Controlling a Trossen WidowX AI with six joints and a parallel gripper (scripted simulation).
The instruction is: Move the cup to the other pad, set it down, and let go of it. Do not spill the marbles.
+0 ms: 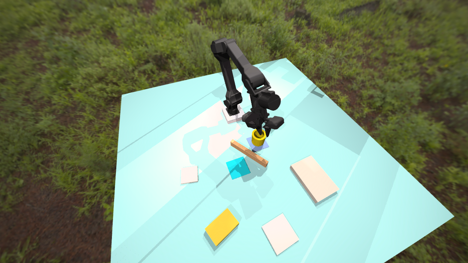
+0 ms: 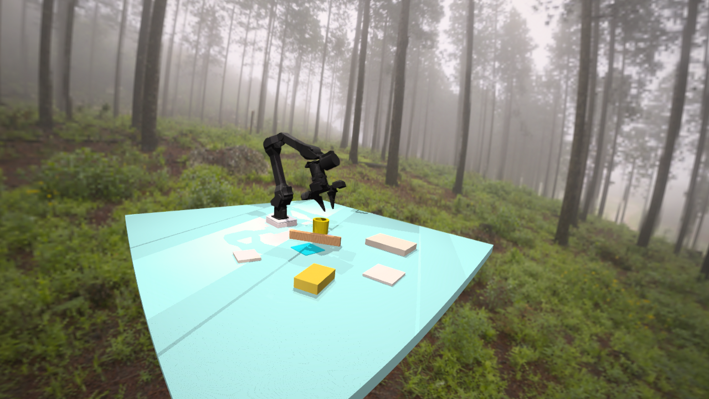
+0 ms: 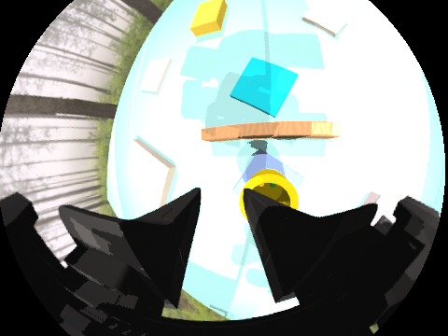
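My gripper tip is 5 cm past the yellow cup, 1 cm to the right of it and 9 cm above it. The rest, counted from my gripper tip: cyan square 4 cm ahead, 15 cm to the right, 13 cm below; yellow block 25 cm ahead, 31 cm to the right, 11 cm below; wooden bar 7 cm to the right, 11 cm below.
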